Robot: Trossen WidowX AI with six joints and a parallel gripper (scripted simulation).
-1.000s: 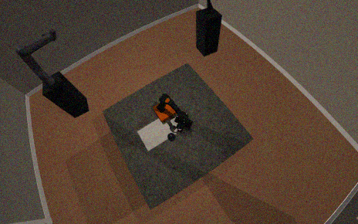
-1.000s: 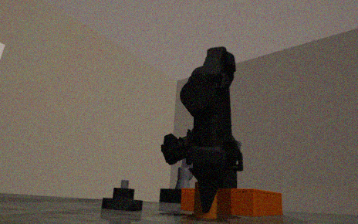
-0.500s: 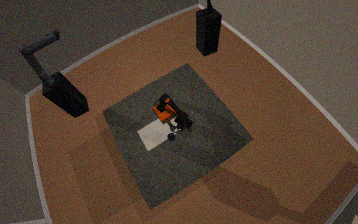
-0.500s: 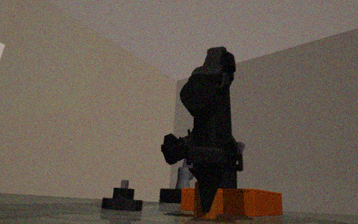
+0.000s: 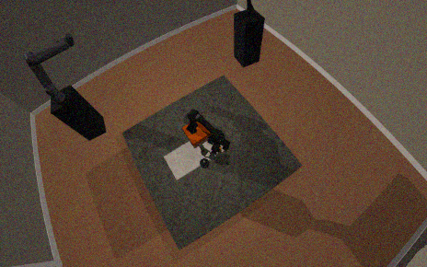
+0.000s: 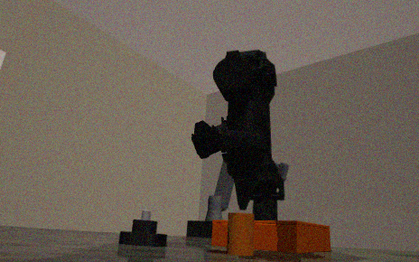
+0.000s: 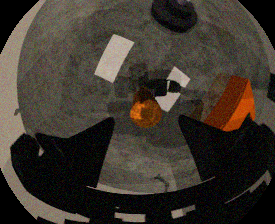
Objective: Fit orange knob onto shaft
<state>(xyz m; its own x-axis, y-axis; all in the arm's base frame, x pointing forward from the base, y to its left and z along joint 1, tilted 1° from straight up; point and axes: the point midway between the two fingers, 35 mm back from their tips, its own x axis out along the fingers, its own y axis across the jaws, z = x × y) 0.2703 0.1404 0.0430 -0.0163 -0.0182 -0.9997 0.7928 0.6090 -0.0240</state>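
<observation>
Right now my gripper tip is 20 mm above the orange knob. The rest, counted from my gripper tip: round pedestal (60 mm ahead, 180 mm to the right, 40 mm below).
</observation>
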